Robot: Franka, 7 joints.
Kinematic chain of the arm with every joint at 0, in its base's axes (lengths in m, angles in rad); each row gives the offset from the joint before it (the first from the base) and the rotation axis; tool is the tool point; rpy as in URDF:
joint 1: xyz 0 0 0.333 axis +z
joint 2: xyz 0 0 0 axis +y
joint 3: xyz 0 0 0.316 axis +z
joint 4: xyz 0.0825 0 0 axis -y
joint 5: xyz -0.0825 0 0.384 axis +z
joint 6: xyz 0 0 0 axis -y
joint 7: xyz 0.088 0 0 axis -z
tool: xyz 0 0 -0.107 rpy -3.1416 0 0
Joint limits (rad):
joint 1: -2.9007..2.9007
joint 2: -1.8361..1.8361
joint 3: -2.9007..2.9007
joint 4: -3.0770..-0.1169
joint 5: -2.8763..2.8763
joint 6: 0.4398..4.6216
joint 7: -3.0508..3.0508
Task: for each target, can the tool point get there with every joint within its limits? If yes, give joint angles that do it. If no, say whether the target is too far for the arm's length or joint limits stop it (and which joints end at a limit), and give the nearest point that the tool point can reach.
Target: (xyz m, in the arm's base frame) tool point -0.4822 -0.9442 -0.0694
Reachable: no: too far | nearest point -0.3648 -0.7143 0.0286 | short by 0.276 m
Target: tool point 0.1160 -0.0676 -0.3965
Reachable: no: joint limits stop it (at a limit: joint 2) | nearest point 0.1281 -0.0746 -0.3433 | short by 0.055 m
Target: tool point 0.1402 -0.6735 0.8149
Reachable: yes | joints 1.2870 -0.9521 -1.6336 -0.6503 1.6675 1.9989 -1.5920
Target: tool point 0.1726 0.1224 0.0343
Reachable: yes | joints 1.2423 0.5919 -0.3501 -2.8520 0.4129 2.6407 -0.9881
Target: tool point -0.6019 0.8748 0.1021
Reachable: no: too far | nearest point -0.4752 0.6906 0.1507 | short by 0.229 m
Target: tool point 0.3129 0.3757 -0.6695
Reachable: no: too far | nearest point 0.2622 0.3148 -0.3455 | short by 0.334 m
